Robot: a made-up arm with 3 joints. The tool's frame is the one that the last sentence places.
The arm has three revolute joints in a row. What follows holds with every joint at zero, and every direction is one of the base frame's.
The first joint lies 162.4 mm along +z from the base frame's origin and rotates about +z.
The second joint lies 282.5 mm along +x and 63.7 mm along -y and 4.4 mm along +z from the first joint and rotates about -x.
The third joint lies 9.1 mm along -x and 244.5 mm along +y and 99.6 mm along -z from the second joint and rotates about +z.
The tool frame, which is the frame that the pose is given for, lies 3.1 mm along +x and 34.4 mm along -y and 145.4 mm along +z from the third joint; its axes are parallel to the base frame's.
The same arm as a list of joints. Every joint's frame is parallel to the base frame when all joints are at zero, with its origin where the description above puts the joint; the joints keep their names.
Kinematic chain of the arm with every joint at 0, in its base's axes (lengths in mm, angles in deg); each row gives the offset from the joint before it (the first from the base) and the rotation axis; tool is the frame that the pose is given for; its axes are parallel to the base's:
joint 1: xyz 0 0 162.4 axis +z
joint 2: xyz 282.5 -63.7 4.4 axis -x
joint 3: xyz -9.1 244.5 -99.6 axis +z
tool: xyz 3.1 -34.4 145.4

